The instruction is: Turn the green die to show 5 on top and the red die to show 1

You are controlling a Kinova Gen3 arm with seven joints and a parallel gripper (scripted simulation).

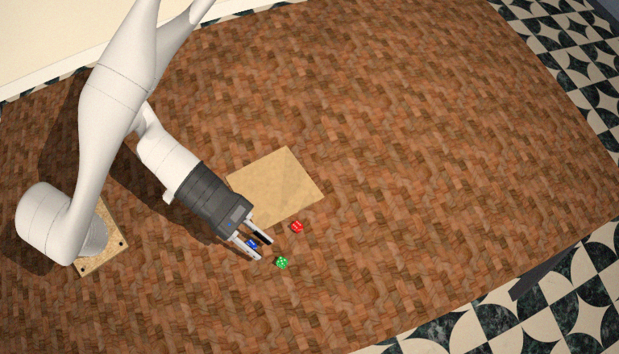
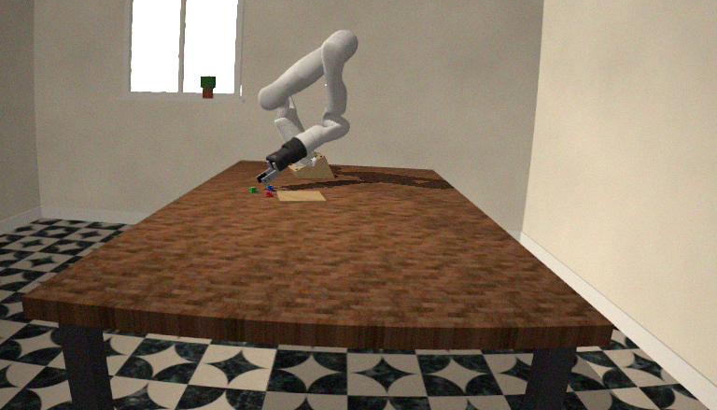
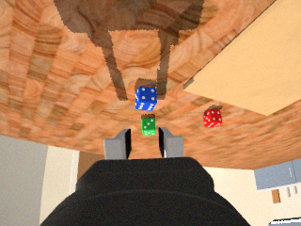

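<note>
Now: hand 3 cm above the blue die, 2 cm to the right of it and 1 cm past it. Also, from my hand: tan mat 11 cm to the left, 9 cm ahead, 4 cm below; then green die 4 cm to the right, 3 cm below, 3 cm ahead; then red die 8 cm ahead, 3 cm below, 1 cm to the left.
</note>
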